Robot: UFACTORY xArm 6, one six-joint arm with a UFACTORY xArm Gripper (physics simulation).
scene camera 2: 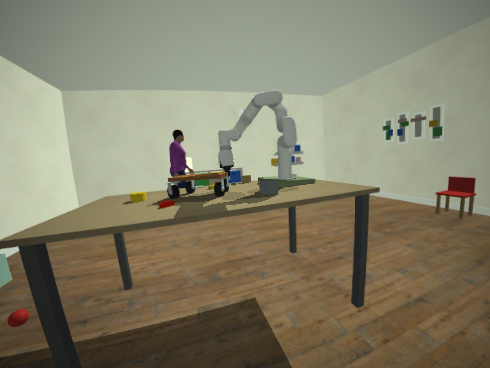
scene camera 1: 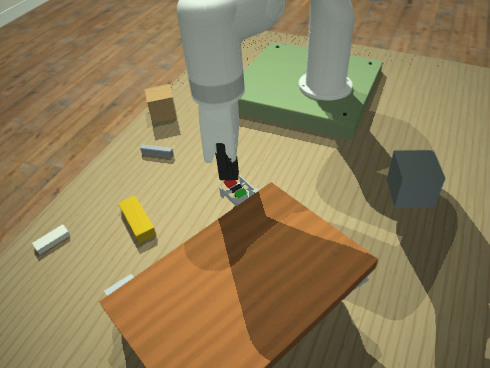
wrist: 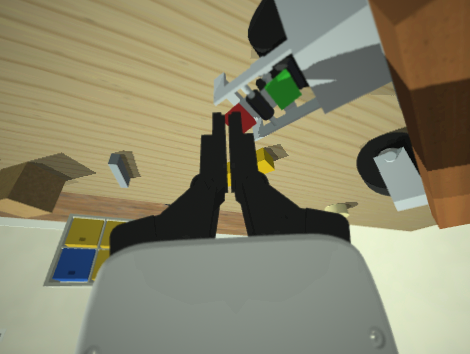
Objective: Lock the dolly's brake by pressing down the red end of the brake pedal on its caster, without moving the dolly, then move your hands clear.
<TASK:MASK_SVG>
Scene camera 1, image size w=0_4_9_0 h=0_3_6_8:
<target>gripper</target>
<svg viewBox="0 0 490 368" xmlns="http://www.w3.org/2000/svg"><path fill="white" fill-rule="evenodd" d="M245 87L241 95L225 103L203 103L192 96L193 100L199 104L199 124L204 161L212 163L216 155L218 174L221 181L238 180L239 178L237 159L239 136L238 100L244 95Z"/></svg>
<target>dolly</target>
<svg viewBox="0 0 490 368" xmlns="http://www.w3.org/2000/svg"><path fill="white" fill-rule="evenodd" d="M378 258L272 182L258 190L239 175L240 182L238 184L236 180L225 180L224 184L228 187L225 191L219 186L220 196L222 198L226 196L235 205L232 210L135 277L130 274L106 289L104 292L107 296L100 300L99 303L146 368L272 368L353 290L369 281L367 277L376 269Z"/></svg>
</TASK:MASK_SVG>
